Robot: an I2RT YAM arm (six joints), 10 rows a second.
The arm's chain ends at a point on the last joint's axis. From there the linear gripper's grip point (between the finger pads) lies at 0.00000 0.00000 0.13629 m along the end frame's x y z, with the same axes.
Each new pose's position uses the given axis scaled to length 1; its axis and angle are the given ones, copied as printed.
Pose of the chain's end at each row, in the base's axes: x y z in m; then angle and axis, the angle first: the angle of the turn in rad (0 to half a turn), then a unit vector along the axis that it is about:
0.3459, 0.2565, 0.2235, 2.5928, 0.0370, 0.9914, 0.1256
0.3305, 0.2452, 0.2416, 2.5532, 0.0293, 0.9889, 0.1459
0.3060, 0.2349, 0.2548, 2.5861, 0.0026, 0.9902, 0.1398
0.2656, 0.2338, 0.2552, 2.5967, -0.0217, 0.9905, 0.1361
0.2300, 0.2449, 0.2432, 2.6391, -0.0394, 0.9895, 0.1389
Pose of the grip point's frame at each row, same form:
0.4176, 0.2853, 0.1112, 2.5928, 0.0370, 0.9914, 0.1256
0.4064, 0.2790, 0.1335, 2.5532, 0.0293, 0.9889, 0.1459
0.3773, 0.2696, 0.1439, 2.5861, 0.0026, 0.9902, 0.1398
0.3348, 0.2694, 0.1433, 2.5967, -0.0217, 0.9905, 0.1361
0.2936, 0.2826, 0.1287, 2.6391, -0.0394, 0.9895, 0.1389

